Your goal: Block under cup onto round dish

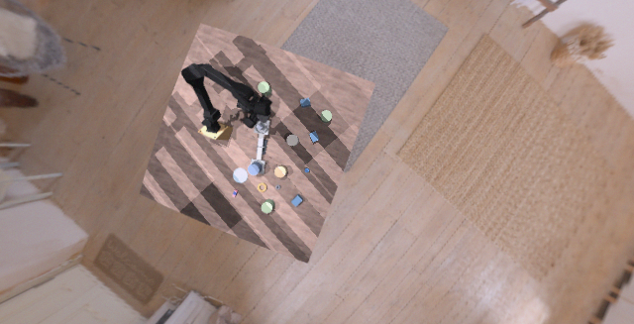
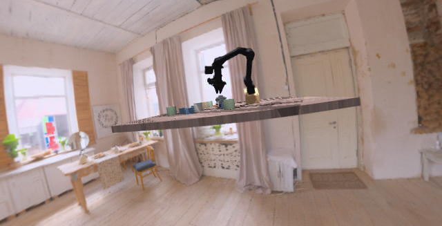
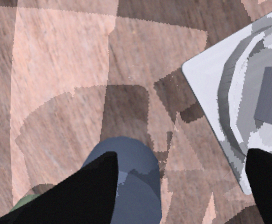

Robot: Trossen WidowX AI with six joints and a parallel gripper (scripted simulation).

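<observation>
My gripper tip is 410 mm to the left of the round dish, 110 mm past it and 110 mm above it. Round my gripper tip: balance beam (190 mm to the right, 80 mm below, 10 mm behind); cup (80 mm to the left, 80 mm below, 40 mm behind); white cylinder (200 mm ahead, 120 mm to the right, 80 mm below).
</observation>
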